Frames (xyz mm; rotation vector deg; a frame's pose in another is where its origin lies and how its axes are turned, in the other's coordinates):
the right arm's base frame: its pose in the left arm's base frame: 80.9 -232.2 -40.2 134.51 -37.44 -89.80
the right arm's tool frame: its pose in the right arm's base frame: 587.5 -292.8 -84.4 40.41 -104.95 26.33
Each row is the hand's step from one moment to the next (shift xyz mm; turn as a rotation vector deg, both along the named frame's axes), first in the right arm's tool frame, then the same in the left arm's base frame.
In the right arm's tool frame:
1: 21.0 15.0 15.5 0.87 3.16 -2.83
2: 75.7 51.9 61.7 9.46 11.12 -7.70
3: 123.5 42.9 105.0 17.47 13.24 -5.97
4: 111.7 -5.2 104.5 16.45 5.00 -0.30
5: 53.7 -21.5 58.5 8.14 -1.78 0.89
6: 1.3 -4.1 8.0 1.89 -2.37 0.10
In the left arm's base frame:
1: -20.9 16.5 14.0 -2.72 -3.15 1.21
2: -73.0 65.3 51.3 -14.68 -6.67 3.52
3: -101.3 123.9 50.0 -22.20 -2.79 3.94
4: -71.6 134.8 11.9 -16.62 4.41 -0.30
5: -24.8 78.2 -6.9 -6.26 4.47 -3.32
6: 2.4 8.7 -0.3 -0.69 1.59 -2.49

